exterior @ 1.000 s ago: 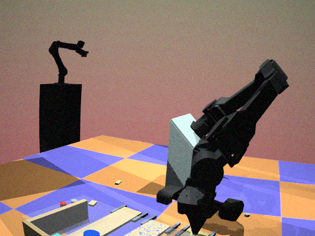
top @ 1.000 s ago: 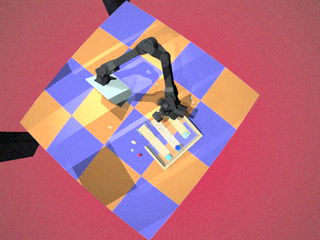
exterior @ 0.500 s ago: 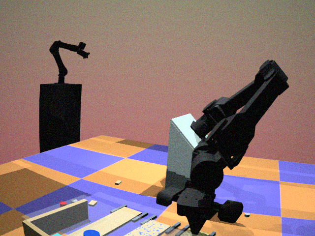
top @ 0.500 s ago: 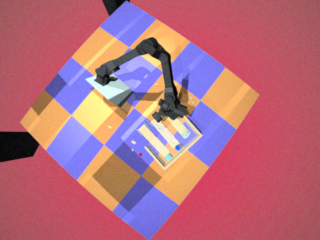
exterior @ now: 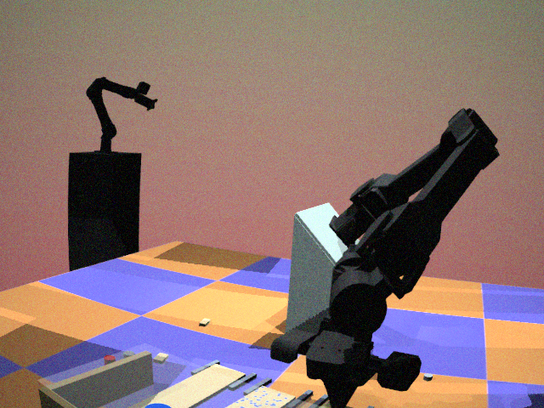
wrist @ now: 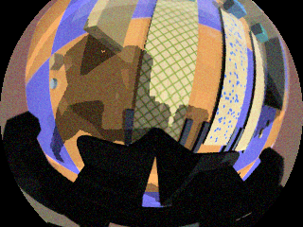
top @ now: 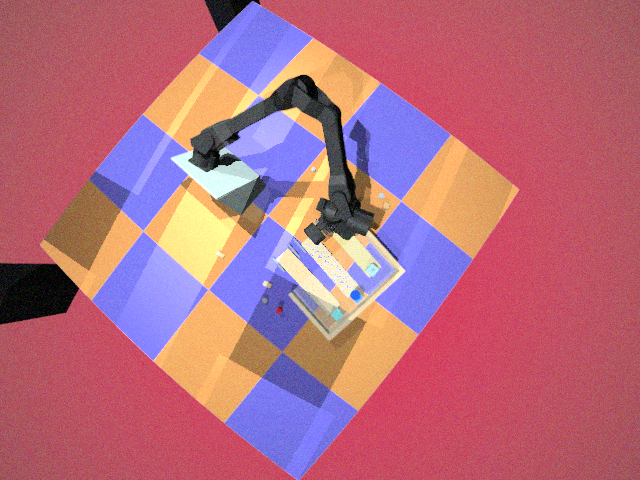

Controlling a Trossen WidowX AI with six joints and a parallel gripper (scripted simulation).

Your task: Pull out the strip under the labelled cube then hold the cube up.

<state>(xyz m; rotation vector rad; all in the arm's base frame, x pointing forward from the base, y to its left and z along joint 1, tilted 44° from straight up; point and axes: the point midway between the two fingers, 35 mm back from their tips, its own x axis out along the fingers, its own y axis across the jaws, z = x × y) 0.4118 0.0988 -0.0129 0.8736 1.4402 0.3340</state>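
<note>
Right now the strip is 9 cm ahead of my gripper tip and 3 cm to the right of it. Also, from my gripper tip: blue cylinder: 18 cm ahead, 17 cm to the right, 6 cm above; small red piece: 34 cm to the right, 1 cm above; labelled cube: 19 cm ahead, 7 cm to the right, 2 cm above.
</note>
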